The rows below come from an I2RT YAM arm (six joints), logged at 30 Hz.
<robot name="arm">
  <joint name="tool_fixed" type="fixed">
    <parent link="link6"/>
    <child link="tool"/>
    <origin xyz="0 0 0" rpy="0 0 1.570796"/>
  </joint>
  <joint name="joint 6" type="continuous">
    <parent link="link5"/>
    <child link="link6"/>
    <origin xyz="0 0.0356 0.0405" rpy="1.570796 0 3.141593"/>
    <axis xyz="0 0 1"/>
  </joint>
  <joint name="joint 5" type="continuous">
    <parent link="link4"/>
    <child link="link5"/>
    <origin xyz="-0.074 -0.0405 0.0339" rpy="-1.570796 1.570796 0"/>
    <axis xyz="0 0 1"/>
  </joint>
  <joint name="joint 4" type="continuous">
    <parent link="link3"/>
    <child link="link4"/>
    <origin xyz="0.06 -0.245 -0.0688" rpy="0 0 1.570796"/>
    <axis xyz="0 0 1"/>
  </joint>
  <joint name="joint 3" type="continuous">
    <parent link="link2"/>
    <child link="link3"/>
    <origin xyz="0.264 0 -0.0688" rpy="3.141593 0 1.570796"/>
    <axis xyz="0 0 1"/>
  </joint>
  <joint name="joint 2" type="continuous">
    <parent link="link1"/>
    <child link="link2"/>
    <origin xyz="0.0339 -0.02 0.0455" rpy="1.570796 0 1.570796"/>
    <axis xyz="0 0 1"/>
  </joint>
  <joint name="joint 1" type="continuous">
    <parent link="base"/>
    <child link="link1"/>
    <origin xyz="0 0 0.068" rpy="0 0 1.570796"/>
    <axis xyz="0 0 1"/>
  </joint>
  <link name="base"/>
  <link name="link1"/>
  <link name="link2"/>
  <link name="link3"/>
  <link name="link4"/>
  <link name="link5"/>
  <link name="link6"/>
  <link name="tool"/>
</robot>
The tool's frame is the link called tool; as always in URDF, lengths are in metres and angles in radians. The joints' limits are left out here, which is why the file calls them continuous.
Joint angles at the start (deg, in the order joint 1, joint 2, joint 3, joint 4, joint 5, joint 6):
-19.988, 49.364, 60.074, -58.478, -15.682, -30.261
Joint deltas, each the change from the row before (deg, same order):
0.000, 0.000, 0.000, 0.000, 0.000, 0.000
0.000, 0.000, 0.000, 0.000, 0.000, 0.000
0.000, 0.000, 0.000, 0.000, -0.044, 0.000
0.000, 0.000, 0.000, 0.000, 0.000, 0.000
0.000, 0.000, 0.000, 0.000, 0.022, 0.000
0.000, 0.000, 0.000, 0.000, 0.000, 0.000
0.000, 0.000, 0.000, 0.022, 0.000, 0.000
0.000, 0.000, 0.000, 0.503, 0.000, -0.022
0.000, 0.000, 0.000, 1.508, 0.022, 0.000
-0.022, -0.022, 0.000, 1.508, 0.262, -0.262
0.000, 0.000, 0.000, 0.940, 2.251, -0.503
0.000, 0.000, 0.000, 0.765, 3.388, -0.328
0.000, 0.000, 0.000, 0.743, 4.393, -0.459
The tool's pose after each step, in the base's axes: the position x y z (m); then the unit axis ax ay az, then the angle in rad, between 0 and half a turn. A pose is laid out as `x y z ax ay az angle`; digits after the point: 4 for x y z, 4 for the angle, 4 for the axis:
0.1447 -0.0424 0.3382 -0.1422 0.9891 -0.0392 2.3681
0.1447 -0.0424 0.3382 -0.1422 0.9891 -0.0392 2.3681
0.1447 -0.0424 0.3382 -0.1423 0.9891 -0.0388 2.3679
0.1447 -0.0424 0.3382 -0.1423 0.9891 -0.0388 2.3679
0.1447 -0.0424 0.3382 -0.1423 0.9891 -0.0390 2.3680
0.1447 -0.0424 0.3382 -0.1423 0.9891 -0.0390 2.3680
0.1447 -0.0424 0.3382 -0.1423 0.9891 -0.0391 2.3677
0.1453 -0.0426 0.3388 -0.1432 0.9888 -0.0413 2.3599
0.1473 -0.0433 0.3408 -0.1451 0.9883 -0.0480 2.3369
0.1491 -0.0442 0.3428 -0.1483 0.9873 -0.0577 2.3155
0.1500 -0.0460 0.3439 -0.1452 0.9860 -0.0817 2.3166
0.1505 -0.0484 0.3447 -0.1355 0.9843 -0.1129 2.3285
0.1507 -0.0513 0.3455 -0.1225 0.9808 -0.1516 2.3492

